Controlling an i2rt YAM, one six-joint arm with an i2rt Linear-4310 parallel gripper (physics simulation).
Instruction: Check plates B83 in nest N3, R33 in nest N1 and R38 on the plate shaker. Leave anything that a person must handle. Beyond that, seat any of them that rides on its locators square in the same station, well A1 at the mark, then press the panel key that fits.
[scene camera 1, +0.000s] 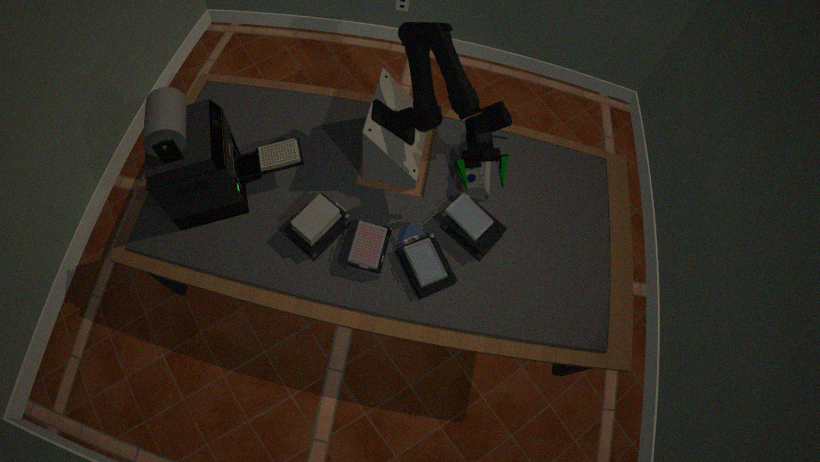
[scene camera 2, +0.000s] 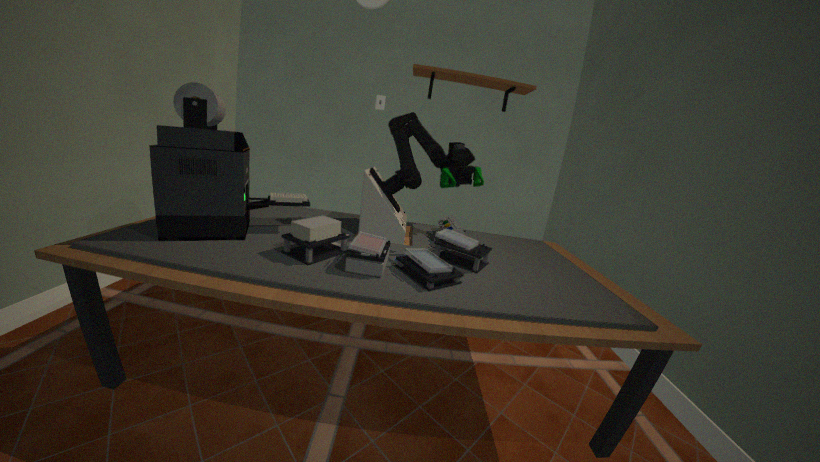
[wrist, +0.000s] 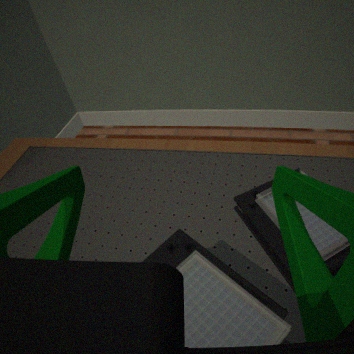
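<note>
My gripper (scene camera 1: 484, 187) (scene camera 2: 462, 182) (wrist: 177, 176) is open and empty, high above the key panel (scene camera 1: 481, 184); a blue key shows on it. A pale plate (scene camera 1: 467, 216) (scene camera 2: 457, 239) (wrist: 225, 305) sits on the rightmost dark station. Another pale plate (scene camera 1: 425, 262) (scene camera 2: 429, 259) (wrist: 325, 225) is on the front station. A pink-welled plate (scene camera 1: 368, 245) (scene camera 2: 368, 243) lies tilted on a stand left of it. A thick whitish plate or block (scene camera 1: 316, 218) (scene camera 2: 316, 228) is on the leftmost raised station. Plate labels, nest numbers and A1 marks are too small to read.
A dark machine (scene camera 1: 197, 172) (scene camera 2: 200, 189) with a roll on top stands at the left. Its arm holds out a whitish plate (scene camera 1: 279, 154) (scene camera 2: 288, 198). The arm's slanted white mount (scene camera 1: 385, 157) (scene camera 2: 375, 206) stands behind the stations. A shelf (scene camera 2: 473, 78) hangs on the wall.
</note>
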